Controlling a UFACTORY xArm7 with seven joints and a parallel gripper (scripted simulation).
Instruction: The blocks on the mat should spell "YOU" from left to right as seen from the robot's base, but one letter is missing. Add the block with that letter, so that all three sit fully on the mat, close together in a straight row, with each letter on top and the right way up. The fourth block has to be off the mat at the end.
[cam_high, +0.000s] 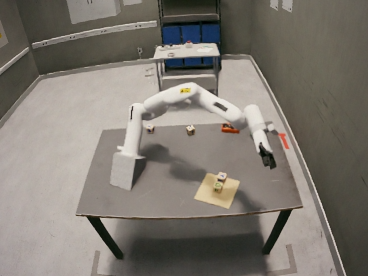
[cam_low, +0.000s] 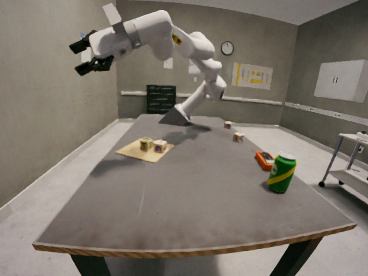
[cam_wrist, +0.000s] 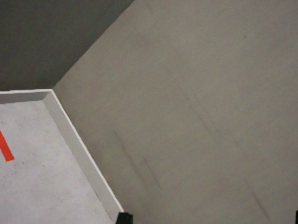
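The block is 73 cm behind my hand, 62 cm to the left of it and 34 cm below it. Also, from my hand: green can (1 cm ahead, 63 cm to the left, 30 cm below); then orange device (16 cm behind, 67 cm to the left, 34 cm below); then tan mat (22 cm behind, 13 cm to the left, 36 cm below).
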